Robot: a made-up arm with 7 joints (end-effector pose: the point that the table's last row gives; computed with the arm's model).
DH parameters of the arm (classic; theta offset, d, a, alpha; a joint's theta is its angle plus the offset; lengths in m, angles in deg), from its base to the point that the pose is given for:
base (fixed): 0 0.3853 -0.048 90
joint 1: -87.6 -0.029 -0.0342 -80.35
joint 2: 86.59 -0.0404 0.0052 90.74
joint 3: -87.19 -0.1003 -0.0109 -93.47
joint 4: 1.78 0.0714 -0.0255 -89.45
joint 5: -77.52 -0.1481 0.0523 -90
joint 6: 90 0.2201 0.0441 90
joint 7: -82 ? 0.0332 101.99
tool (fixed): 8.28 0.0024 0 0
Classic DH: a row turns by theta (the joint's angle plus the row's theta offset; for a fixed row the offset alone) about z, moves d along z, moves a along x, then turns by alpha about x.
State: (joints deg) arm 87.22 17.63 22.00 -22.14 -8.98 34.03 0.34
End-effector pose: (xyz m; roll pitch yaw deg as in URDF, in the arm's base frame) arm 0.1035 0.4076 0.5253 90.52 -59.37 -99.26
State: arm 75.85 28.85 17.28 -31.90 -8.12 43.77 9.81
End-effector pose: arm 0.1158 0.3913 0.5309 67.81 -54.43 -76.60
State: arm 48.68 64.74 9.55 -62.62 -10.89 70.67 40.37
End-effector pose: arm 0.1746 0.2571 0.6567 55.94 0.42 -51.52
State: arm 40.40 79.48 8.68 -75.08 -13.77 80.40 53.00
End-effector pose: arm 0.2240 0.1664 0.6778 64.75 30.09 -41.68
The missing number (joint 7, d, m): 0.2995
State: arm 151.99 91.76 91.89 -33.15 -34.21 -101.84 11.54
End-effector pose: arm -0.2519 -0.1606 0.2476 -106.90 -29.64 -48.68
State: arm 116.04 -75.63 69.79 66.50 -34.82 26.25 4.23
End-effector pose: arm 0.1460 0.0940 0.8142 93.95 20.86 -79.88
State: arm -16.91 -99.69 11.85 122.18 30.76 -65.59 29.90
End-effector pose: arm 0.1929 0.2474 0.2540 -7.68 69.99 -132.64
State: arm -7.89 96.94 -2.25 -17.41 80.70 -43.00 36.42
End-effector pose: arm -0.3569 0.0583 0.3187 2.38 -52.28 120.71
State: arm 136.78 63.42 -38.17 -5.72 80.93 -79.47 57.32
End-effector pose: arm 0.0549 -0.2418 0.3335 -142.32 28.38 6.87
